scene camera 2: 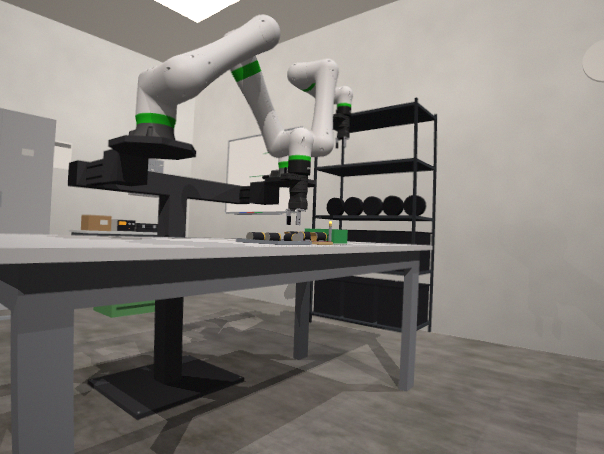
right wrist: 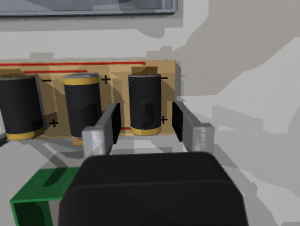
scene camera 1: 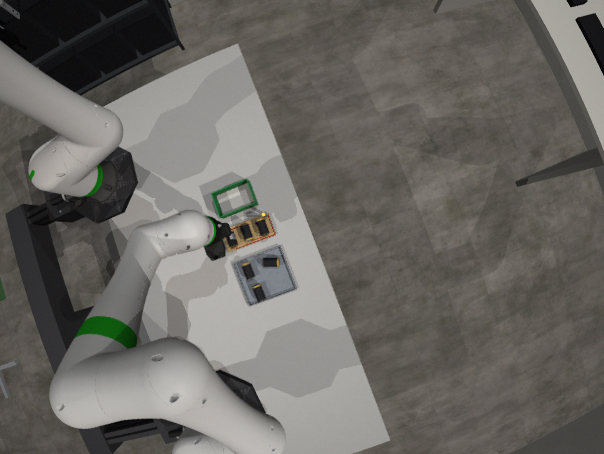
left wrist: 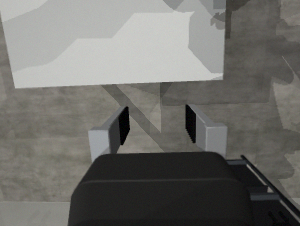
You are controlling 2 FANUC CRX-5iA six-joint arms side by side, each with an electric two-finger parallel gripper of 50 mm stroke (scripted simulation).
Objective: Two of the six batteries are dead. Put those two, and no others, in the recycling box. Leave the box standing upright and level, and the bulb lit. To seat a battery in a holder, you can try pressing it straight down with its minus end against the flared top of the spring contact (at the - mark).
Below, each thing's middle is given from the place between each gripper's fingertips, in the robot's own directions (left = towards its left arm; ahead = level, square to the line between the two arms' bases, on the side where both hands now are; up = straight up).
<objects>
The grey tray (scene camera 1: 275,281) is 40 mm ahead of my right hand, 190 mm to the right of it and 80 mm below it.
My left hand is 220 mm short of the grey tray, 1020 mm to the left of it and 590 mm above it.
</objects>
